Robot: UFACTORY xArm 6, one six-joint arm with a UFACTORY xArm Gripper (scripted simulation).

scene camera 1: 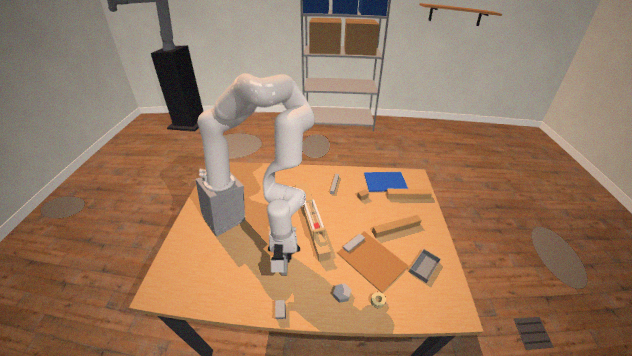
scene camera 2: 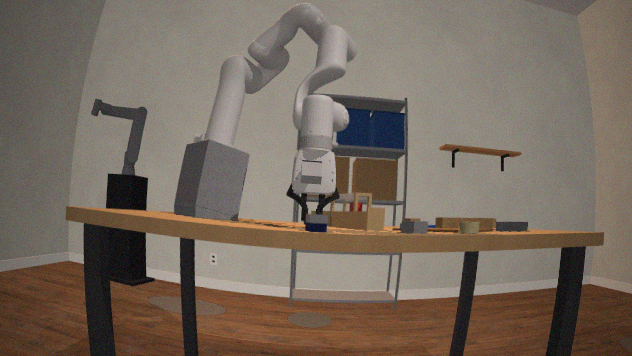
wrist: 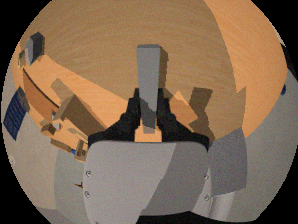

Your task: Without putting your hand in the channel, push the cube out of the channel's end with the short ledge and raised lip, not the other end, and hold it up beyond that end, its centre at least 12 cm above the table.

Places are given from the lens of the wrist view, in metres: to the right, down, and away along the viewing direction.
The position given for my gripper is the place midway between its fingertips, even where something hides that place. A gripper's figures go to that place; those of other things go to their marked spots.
my gripper (wrist: 148, 96): 0.00, -0.02, 0.14
wooden board (wrist: 41, 103): -0.31, -0.03, 0.13
grey stick (wrist: 148, 55): 0.00, -0.05, 0.08
wooden channel (wrist: 77, 119): -0.13, 0.01, 0.14
The marked spots on the wooden channel and the grey stick are 0.15 m apart.
